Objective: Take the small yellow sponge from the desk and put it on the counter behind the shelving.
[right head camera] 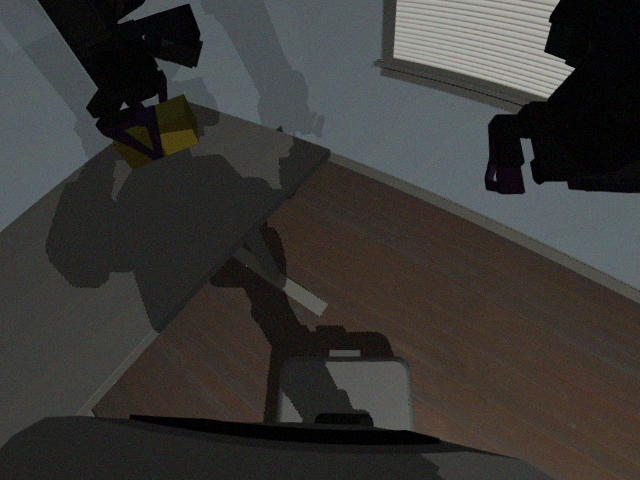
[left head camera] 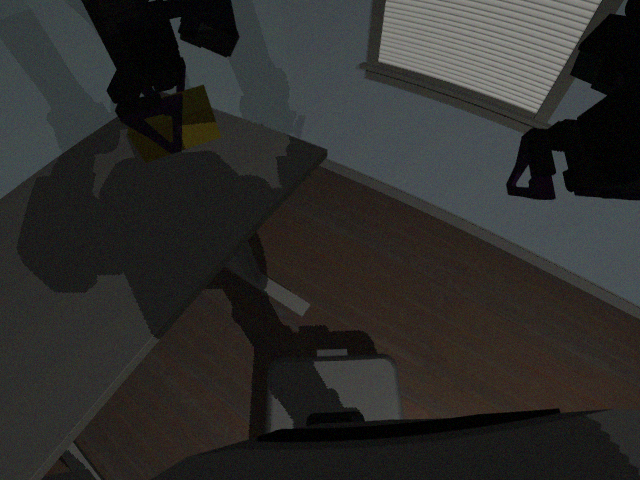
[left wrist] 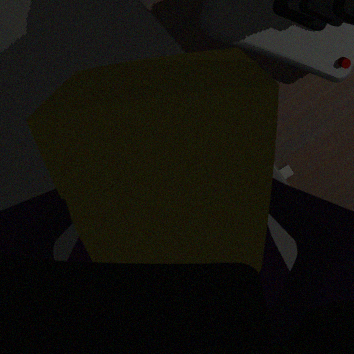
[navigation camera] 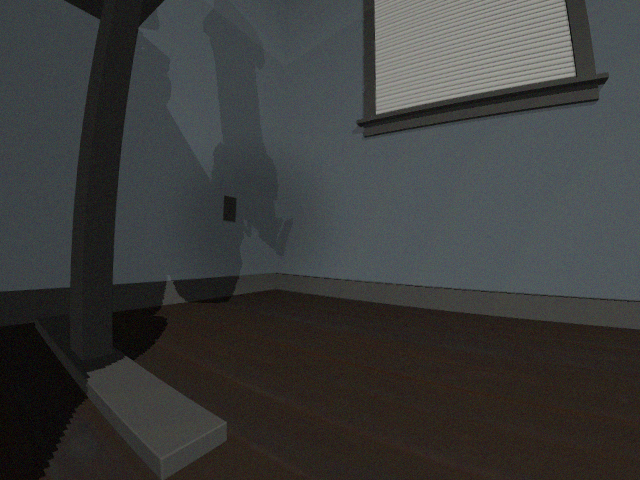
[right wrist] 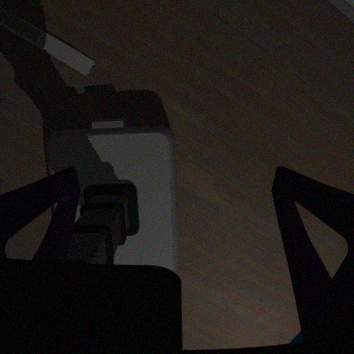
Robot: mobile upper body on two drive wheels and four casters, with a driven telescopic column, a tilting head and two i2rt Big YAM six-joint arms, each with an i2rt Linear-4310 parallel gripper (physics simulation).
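Frame: origin at the left arm's base, x ahead, y left, z up, level; metres.
Seen in the pictures: left gripper, fingertip midpoint: (right head camera: 162, 144) (left head camera: 177, 137) (left wrist: 174, 176); right gripper, fingertip midpoint: (right head camera: 528, 183) (left head camera: 542, 189) (right wrist: 175, 177).
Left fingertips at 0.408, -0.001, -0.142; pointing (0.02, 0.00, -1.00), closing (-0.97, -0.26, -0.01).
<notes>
A point is followed by its place in that frame, as x, y, z.
The yellow sponge (left head camera: 201, 135) @[0.391, -0.042, -0.132] (right head camera: 178, 142) @[0.390, -0.041, -0.131] (left wrist: 170, 160) @[0.418, -0.036, -0.097] is a block held between the fingers of my left gripper (left head camera: 178, 119) @[0.408, -0.001, -0.142] (right head camera: 159, 127) @[0.408, -0.001, -0.142], at the upper left of both head views. It appears raised above the far part of the grey desk (left head camera: 67, 356) @[0.171, 0.287, -0.405] (right head camera: 62, 341) @[0.174, 0.340, -0.405]. It fills the middle of the left wrist view and hides much behind it. My right gripper (right wrist: 175, 177) @[0.310, -0.457, -0.153] is open and empty, with its fingers wide apart in the right wrist view, away from the desk. The counter and the shelving do not show in these views.
Blue walls meet behind the desk, with a blind-covered window (left head camera: 480, 51) @[1.277, -0.869, -0.335] (right head camera: 475, 46) @[1.322, -0.802, -0.376] (navigation camera: 470, 51) @[1.293, -0.847, -0.304] on the right. A desk leg (navigation camera: 98, 180) @[0.771, 0.152, -1.021] stands on a pale foot bar (navigation camera: 155, 408) (left head camera: 289, 297). My pale base (left head camera: 361, 382) @[0.210, -0.333, -1.095] (right head camera: 372, 382) @[0.219, -0.332, -1.096] (right wrist: 150, 200) @[0.031, -0.384, -1.095] is on the wooden floor.
</notes>
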